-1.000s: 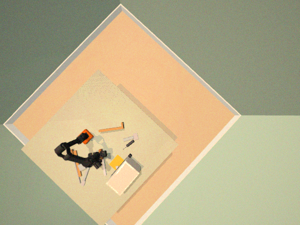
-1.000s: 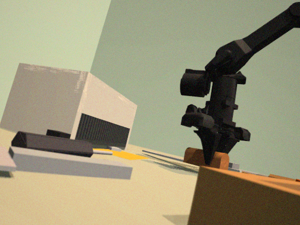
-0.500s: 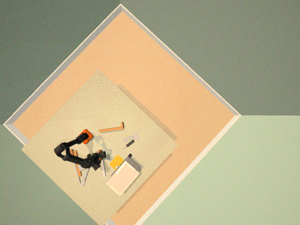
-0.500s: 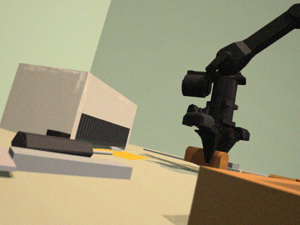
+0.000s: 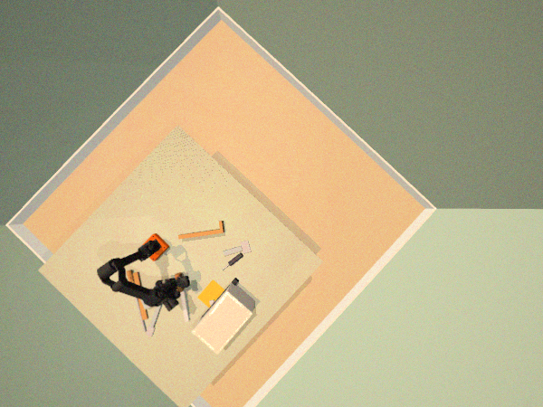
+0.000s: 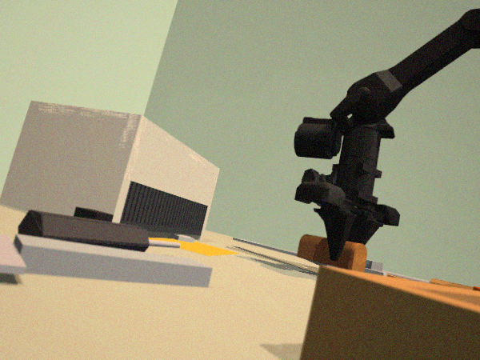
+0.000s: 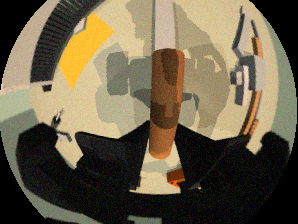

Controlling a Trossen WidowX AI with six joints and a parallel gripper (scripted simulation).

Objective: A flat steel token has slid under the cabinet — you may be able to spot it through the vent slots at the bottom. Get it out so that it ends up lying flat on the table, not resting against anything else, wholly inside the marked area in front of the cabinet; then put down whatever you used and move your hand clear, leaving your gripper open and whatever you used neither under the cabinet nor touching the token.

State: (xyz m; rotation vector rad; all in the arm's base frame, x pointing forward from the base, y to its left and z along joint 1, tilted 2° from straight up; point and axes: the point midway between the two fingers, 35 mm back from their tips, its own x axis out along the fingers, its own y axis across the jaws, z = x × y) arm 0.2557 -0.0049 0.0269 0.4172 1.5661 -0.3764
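Now: gripper tip 270 mm to the left of the orange stick, 70 mm past it and 20 mm above it. The rest, counted from my gripper tip: token: 250 mm ahead, 60 mm to the left, 20 mm below; dark screwdriver: 300 mm to the left, 120 mm ahead, 10 mm below.
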